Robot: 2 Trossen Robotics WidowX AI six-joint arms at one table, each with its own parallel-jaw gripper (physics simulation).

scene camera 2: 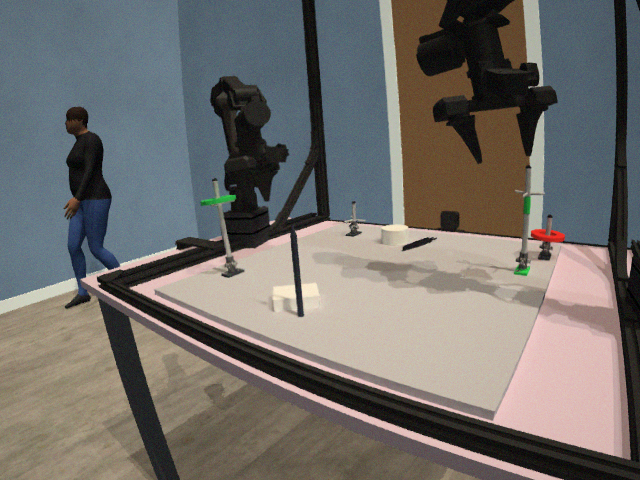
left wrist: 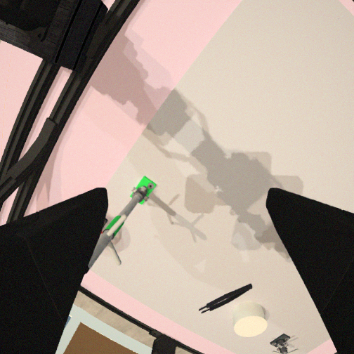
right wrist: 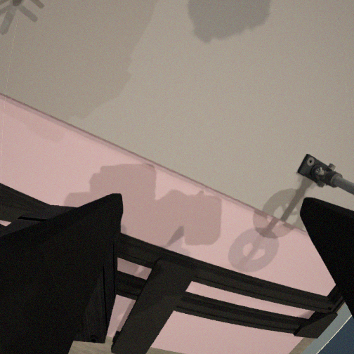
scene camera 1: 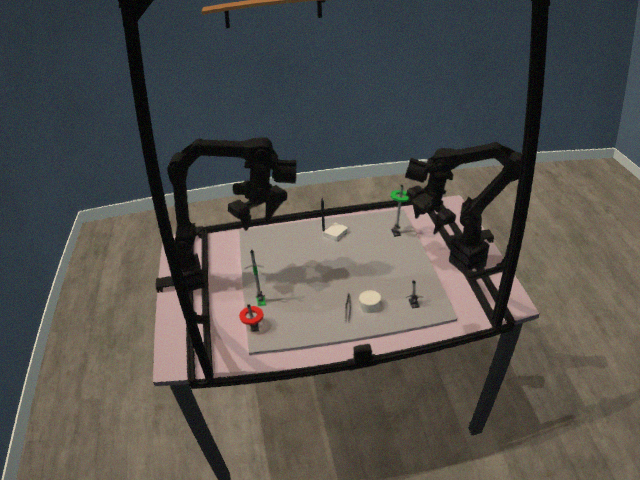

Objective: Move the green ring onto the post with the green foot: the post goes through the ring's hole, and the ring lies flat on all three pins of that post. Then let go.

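Places are measured from the left arm's base along level axes (x up, y ahead, z left), in metres.
Pixels of known places: left gripper, fingertip midpoint: (scene camera 2: 504, 159) (scene camera 1: 256, 225); right gripper, fingertip midpoint: (scene camera 2: 259, 202) (scene camera 1: 425, 226); left arm's base at its link origin: (scene camera 1: 185, 265); right arm's base at its link origin: (scene camera 2: 243, 210) (scene camera 1: 470, 242).
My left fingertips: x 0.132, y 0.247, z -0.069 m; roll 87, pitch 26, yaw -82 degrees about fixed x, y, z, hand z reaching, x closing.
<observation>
For each thing: its middle in the pictures, then the offset to it from my left fingertips. "*": a spot on its surface instead.
- green ring at the middle of its body: (scene camera 2: 218, 200) (scene camera 1: 400, 196) dx -0.058, dy +0.513, dz +0.070 m
- tall grey post at a spot on its surface: (scene camera 2: 223, 229) (scene camera 1: 397, 210) * dx -0.116, dy +0.505, dz +0.074 m
- post with the green foot, surface spot: (scene camera 2: 525, 232) (scene camera 1: 257, 281) * dx -0.133, dy -0.037, dz -0.094 m
- red ring at the middle of its body: (scene camera 2: 547, 235) (scene camera 1: 251, 315) dx -0.163, dy -0.086, dz -0.202 m
- bare short post at a spot on its surface: (scene camera 2: 353, 211) (scene camera 1: 412, 287) * dx -0.146, dy +0.388, dz -0.281 m
- white cylinder at the middle of its body: (scene camera 2: 395, 234) (scene camera 1: 369, 301) dx -0.191, dy +0.264, dz -0.243 m
- black tweezers at the middle of its body: (scene camera 2: 420, 243) (scene camera 1: 347, 307) dx -0.204, dy +0.197, dz -0.229 m
- upright dark pen at the middle of its body: (scene camera 2: 296, 270) (scene camera 1: 322, 214) dx -0.139, dy +0.266, dz +0.183 m
- white block at the middle of its body: (scene camera 2: 296, 296) (scene camera 1: 335, 231) dx -0.199, dy +0.298, dz +0.145 m
The green ring (scene camera 1: 395, 197) (scene camera 2: 209, 200) lies around the upper part of a tall grey post (scene camera 1: 398, 214) (scene camera 2: 223, 229) with a black foot (right wrist: 312, 167). The post with the green foot (scene camera 1: 257, 285) (scene camera 2: 525, 232) (left wrist: 132, 204) stands upright and has a green band below its bare pins. My right gripper (scene camera 1: 427, 222) (right wrist: 213, 204) is open and empty, close beside the ring's post, right of it in scene camera 1. The ring does not show in the right wrist view. My left gripper (scene camera 1: 257, 222) (scene camera 2: 504, 158) (left wrist: 189, 196) is open and empty, above the green-footed post's height.
A red ring (scene camera 1: 242, 315) (scene camera 2: 540, 235) sits on a short post near the green-footed post. A bare short post (scene camera 1: 413, 290) (scene camera 2: 353, 211), a white cylinder (scene camera 1: 370, 302) (scene camera 2: 394, 235) and black tweezers (scene camera 1: 347, 304) (scene camera 2: 419, 243) are near one edge. An upright dark pen (scene camera 1: 323, 217) (scene camera 2: 296, 268) stands by a white block (scene camera 1: 336, 231).
</observation>
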